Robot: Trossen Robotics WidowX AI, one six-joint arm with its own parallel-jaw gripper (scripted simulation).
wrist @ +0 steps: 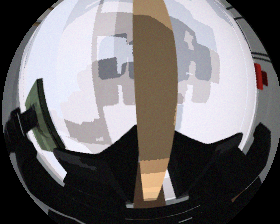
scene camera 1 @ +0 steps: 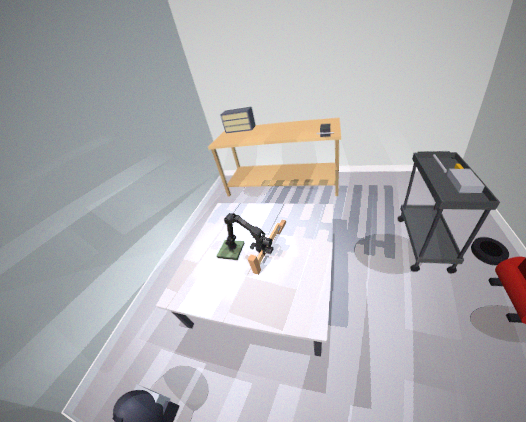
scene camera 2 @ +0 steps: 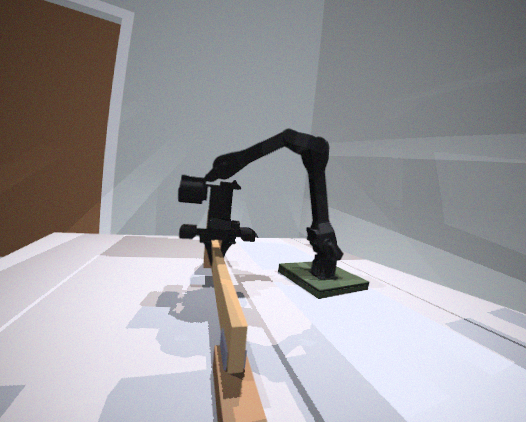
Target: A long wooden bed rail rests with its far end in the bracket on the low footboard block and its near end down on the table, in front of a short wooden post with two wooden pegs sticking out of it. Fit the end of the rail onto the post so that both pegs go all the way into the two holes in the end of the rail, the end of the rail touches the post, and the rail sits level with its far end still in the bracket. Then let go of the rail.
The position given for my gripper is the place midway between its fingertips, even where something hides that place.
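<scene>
You'd find my gripper (scene camera 2: 215, 265) here, and it's in the wrist view (wrist: 148, 127) as well. I can also see a wooden rail (scene camera 2: 231, 319).
</scene>
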